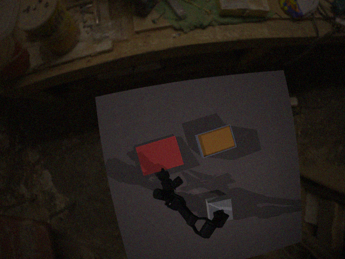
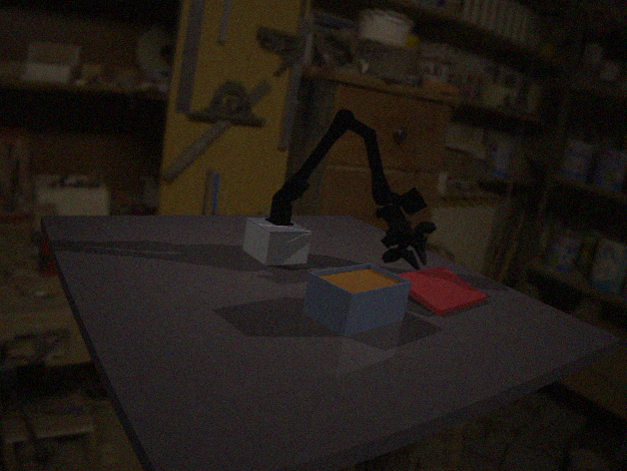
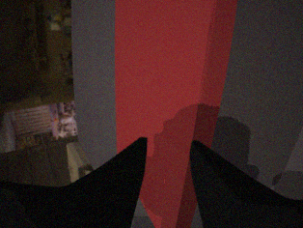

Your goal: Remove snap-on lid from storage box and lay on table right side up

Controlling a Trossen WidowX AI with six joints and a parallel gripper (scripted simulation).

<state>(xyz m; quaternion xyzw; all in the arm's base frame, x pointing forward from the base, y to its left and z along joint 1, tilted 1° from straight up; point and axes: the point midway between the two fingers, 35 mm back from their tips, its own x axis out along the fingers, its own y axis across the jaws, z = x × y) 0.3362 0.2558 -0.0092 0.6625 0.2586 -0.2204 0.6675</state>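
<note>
The red lid lies 8 cm ahead of my gripper tip and 3 cm below it. The rest, counted from my gripper tip: blue storage box 9 cm ahead, 34 cm to the right, 1 cm below.
</note>
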